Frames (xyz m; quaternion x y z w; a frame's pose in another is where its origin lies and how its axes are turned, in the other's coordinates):
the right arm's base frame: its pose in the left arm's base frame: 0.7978 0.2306 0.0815 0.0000 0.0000 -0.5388 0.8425
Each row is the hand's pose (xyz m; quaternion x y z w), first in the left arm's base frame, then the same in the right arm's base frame.
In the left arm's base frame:
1: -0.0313 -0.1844 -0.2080 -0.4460 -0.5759 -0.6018 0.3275
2: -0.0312 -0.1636 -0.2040 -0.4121 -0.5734 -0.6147 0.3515
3: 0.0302 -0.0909 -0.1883 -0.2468 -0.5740 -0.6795 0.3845
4: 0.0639 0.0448 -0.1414 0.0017 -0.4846 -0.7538 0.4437
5: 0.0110 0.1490 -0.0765 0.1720 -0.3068 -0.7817 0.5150
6: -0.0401 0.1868 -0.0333 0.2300 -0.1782 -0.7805 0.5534
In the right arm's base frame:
1: 0.0290 -0.9267 -0.2895 -0.0655 -0.7255 -0.3305 0.6001
2: 0.0101 -0.9179 -0.2855 -0.0382 -0.7051 -0.3285 0.6273
3: -0.0301 -0.8317 -0.2698 0.1013 -0.6166 -0.3653 0.6900
4: -0.1392 -0.7442 -0.2229 0.2625 -0.4074 -0.3960 0.7800
5: -0.2560 -0.7485 -0.1580 0.3102 -0.1658 -0.3811 0.8550
6: -0.3117 -0.7790 -0.1148 0.2898 -0.0262 -0.3594 0.8867

